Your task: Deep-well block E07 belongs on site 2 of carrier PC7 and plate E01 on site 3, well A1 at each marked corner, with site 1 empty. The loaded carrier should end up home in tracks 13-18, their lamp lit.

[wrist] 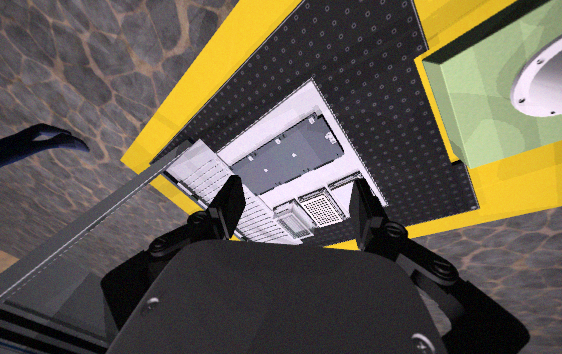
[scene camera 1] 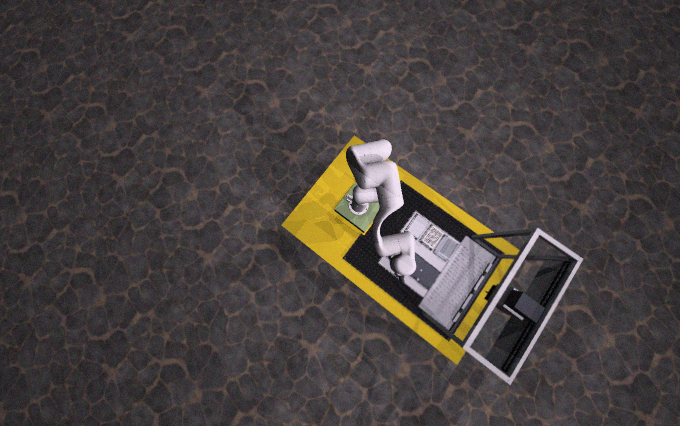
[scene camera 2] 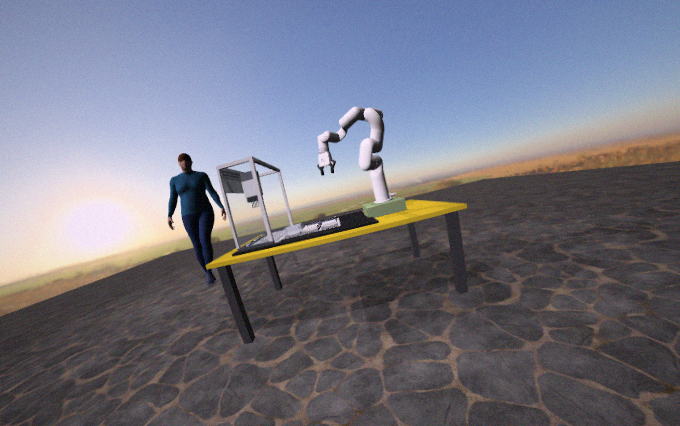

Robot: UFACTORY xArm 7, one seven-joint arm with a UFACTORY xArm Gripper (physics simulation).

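Where they show: gripper, fingertip midpoint: (wrist: 295, 191) (scene camera 2: 327, 174); arm's base, link origin: (scene camera 1: 358, 205) (scene camera 2: 383, 201).
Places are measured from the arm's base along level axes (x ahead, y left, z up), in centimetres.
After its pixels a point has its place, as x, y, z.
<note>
My gripper (scene camera 2: 327, 172) @(29.9, -21.7, 27.6) (wrist: 295, 191) @(29.9, -21.7, 27.6) is open and empty, high above the work area; the arm hides it in scene camera 1. A dark grey carrier-like plate (scene camera 1: 426, 273) @(57.6, -14.9, -5.1) (wrist: 294, 155) @(43.8, -13.4, -5.1) with small raised corner pieces lies on a white base board (scene camera 1: 412, 284) @(53.6, -25.2, -6.2) (wrist: 311, 97) @(31.2, -21.7, -6.2). Beside it are a whitish block or tray (wrist: 295, 223) @(59.0, 4.5, -1.2) (scene camera 1: 449, 247) @(61.7, 6.0, -2.6), a plate with dark wells (wrist: 321, 209) @(49.7, 6.1, -3.9) (scene camera 1: 432, 237) @(50.2, 6.4, -3.5) and a plain white item (wrist: 345, 194) @(40.2, 4.7, -3.6) (scene camera 1: 420, 225) @(40.3, 9.4, -3.6), partly behind the right finger in the wrist view. Labels, corner marks and track lamps are too small to read. A pale ribbed deck (scene camera 1: 460, 280) @(78.0, -7.9, -6.2) (wrist: 257, 222) @(75.9, -0.1, -5.8) adjoins the board.
A tall frame (scene camera 1: 524, 243) @(70.5, 12.7, 40.2) (scene camera 2: 252, 159) @(71.7, 20.6, 39.9) with a hanging dark grey box (scene camera 1: 527, 307) @(81.9, -10.3, 39.7) (scene camera 2: 251, 187) stands at the deck end. The black perforated mat (scene camera 1: 366, 255) @(20.4, -24.4, -6.2) (wrist: 390, 100) @(19.3, -10.1, -6.2) lies on the yellow table (scene camera 1: 306, 220) @(-24.9, -24.9, -7.5) (scene camera 2: 436, 208) @(-16.2, 34.8, -7.5). A person (scene camera 2: 190, 193) stands beyond the frame.
</note>
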